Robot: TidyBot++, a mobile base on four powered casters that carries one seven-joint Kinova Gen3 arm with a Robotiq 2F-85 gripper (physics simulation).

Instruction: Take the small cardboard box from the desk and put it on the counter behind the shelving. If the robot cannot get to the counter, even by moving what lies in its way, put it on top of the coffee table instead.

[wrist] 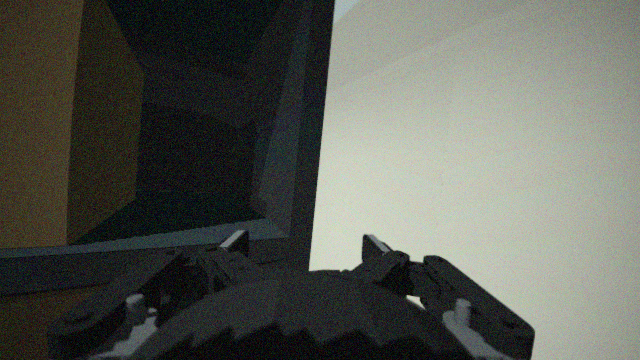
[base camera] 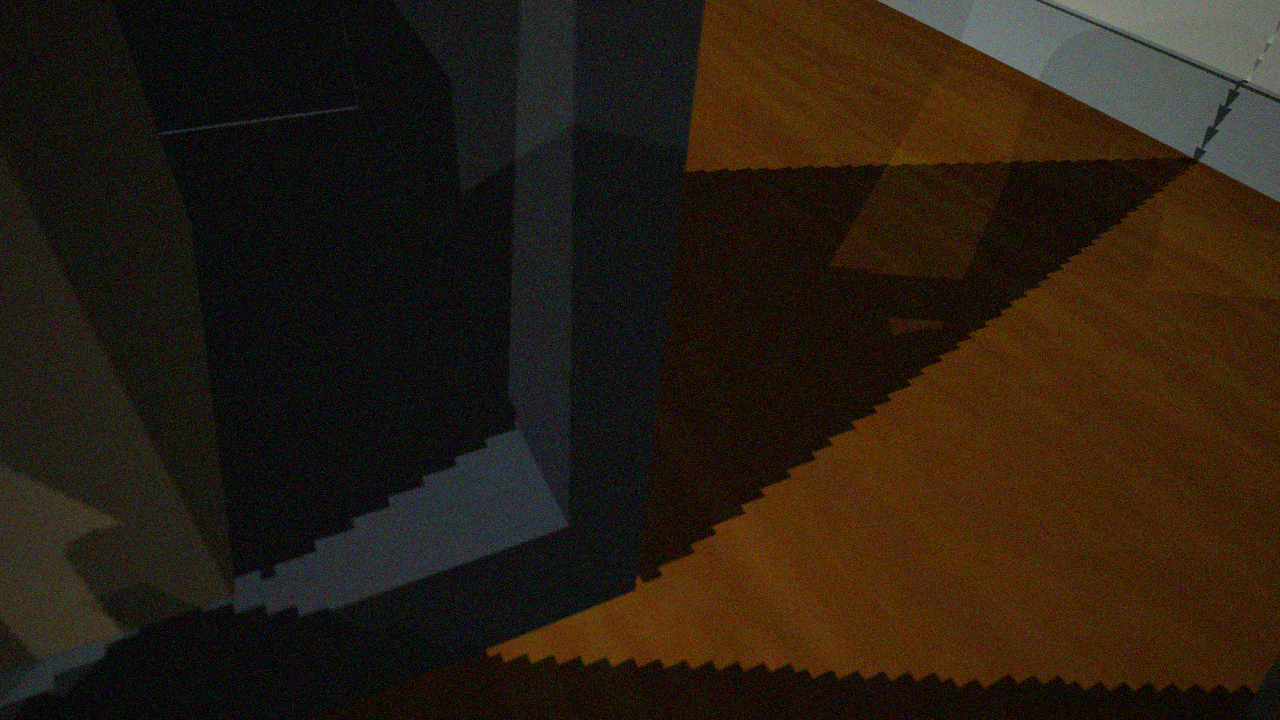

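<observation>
My gripper is open, with nothing between its fingers. It points at the right end of the dark shelving, whose right post stands just beyond the fingers in the wrist view. The small cardboard box of the task, the desk, the counter and the coffee table cannot be made out in either view. The gripper does not show in the base camera view.
A large brown box stands inside the shelving at the left. Wooden floor runs to the right of the shelving, partly in shadow. A pale wall rises right of the shelving, and a light skirting edges the floor at the back.
</observation>
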